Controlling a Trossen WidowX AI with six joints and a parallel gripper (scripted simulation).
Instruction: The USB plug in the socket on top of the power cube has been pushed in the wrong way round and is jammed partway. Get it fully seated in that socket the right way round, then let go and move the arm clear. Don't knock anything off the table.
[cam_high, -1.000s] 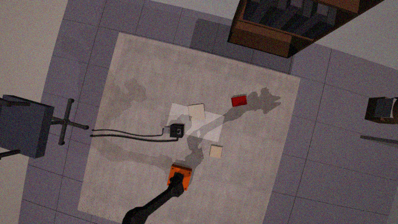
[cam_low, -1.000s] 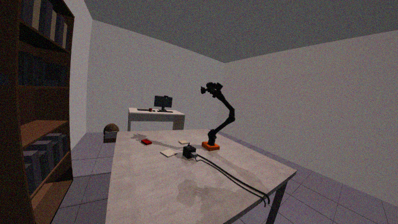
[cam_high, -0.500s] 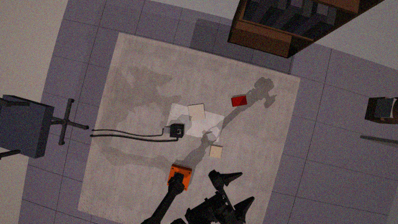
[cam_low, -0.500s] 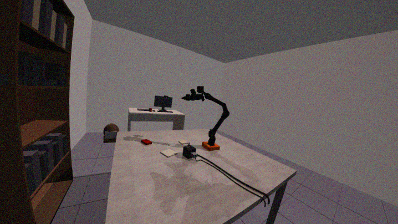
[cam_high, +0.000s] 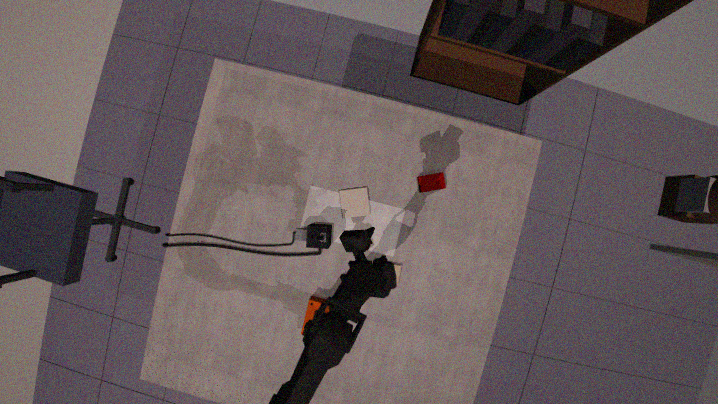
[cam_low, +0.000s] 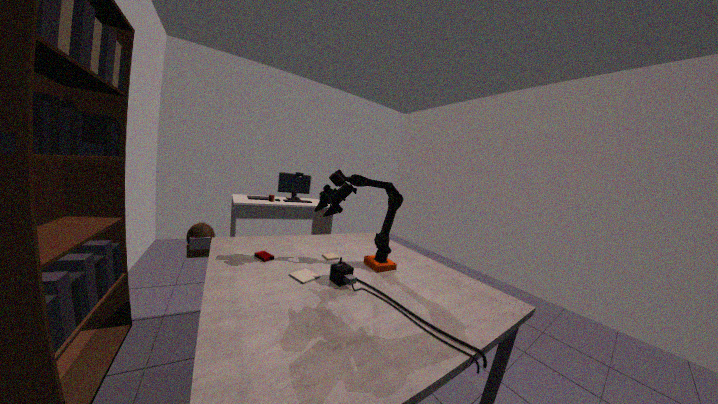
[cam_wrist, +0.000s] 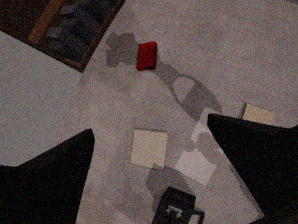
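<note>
My gripper tip is now 190 mm above the USB plug, 170 mm to the right of it and 60 mm past it. From my gripper tip the other things lie so: red block (270 mm below, 220 mm ahead, 170 mm to the right).
</note>
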